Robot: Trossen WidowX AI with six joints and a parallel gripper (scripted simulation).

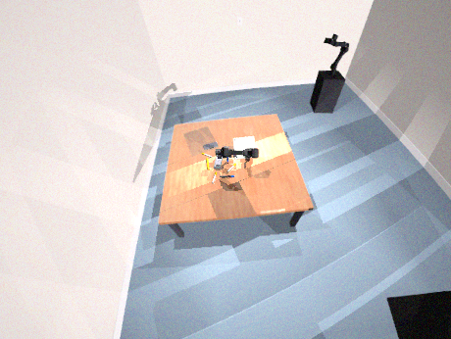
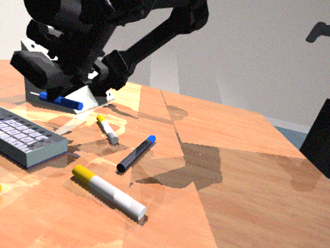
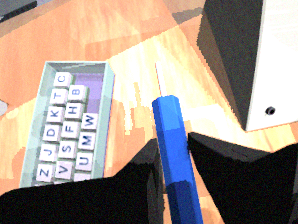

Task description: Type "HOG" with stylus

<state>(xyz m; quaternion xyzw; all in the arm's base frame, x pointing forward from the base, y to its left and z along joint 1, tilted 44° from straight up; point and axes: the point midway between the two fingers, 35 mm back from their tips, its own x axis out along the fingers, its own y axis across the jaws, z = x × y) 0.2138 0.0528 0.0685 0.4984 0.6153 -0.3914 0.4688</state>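
Now: gripper tip 200 mm short of the yellow marker, 60 mm to the right of it and 40 mm above it. From my gripper tip the other things lie so: blue stylus 10 mm to the right.
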